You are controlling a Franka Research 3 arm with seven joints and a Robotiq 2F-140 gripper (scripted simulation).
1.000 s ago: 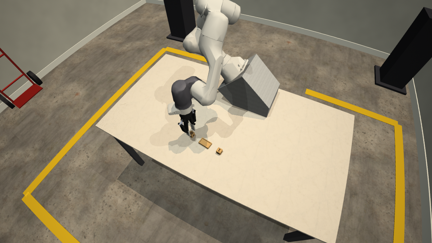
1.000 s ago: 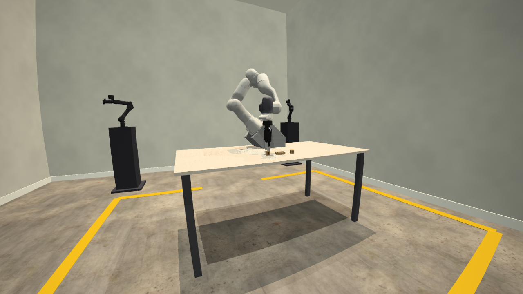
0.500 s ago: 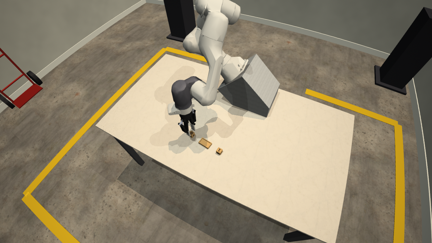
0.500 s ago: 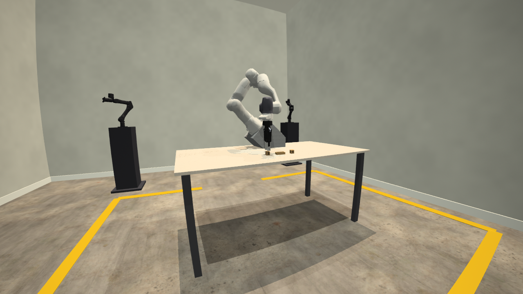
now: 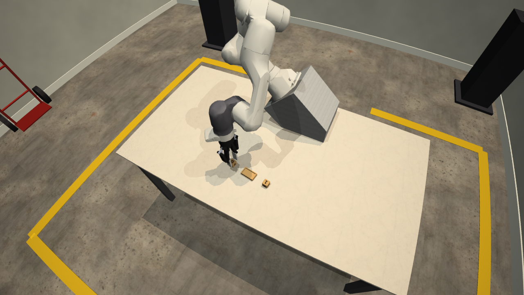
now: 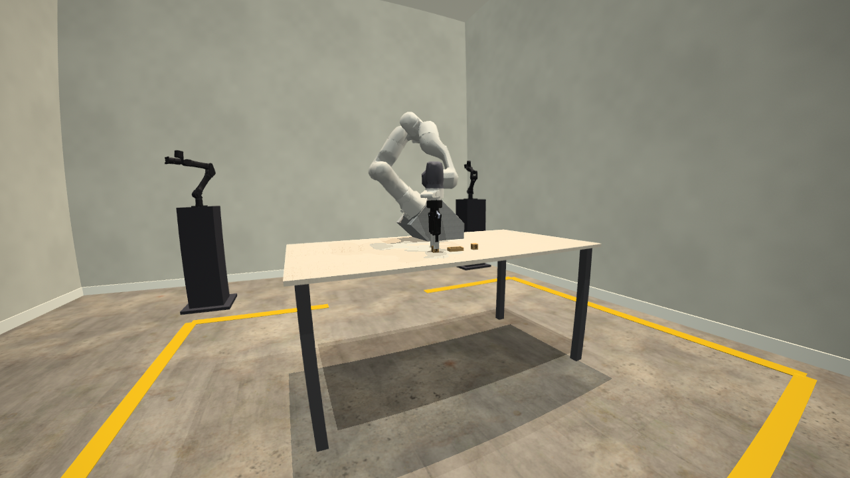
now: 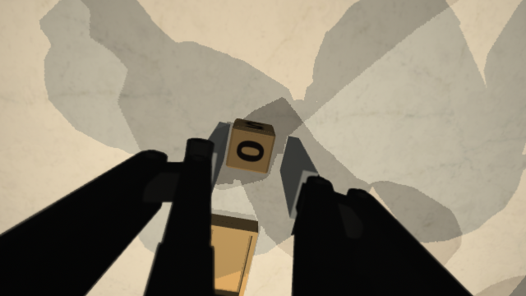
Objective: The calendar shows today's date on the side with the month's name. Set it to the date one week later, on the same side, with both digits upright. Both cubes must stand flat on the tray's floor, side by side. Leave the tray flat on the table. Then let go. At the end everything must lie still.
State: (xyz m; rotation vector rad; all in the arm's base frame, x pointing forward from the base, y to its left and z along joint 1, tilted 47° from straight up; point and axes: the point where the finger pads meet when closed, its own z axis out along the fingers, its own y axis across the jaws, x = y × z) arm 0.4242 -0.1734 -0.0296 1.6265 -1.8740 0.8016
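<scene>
Now: hand 4 cm above the wooden digit cube. Round my hand: wooden tray: 11 cm to the left, 4 cm below, 2 cm ahead.
</scene>
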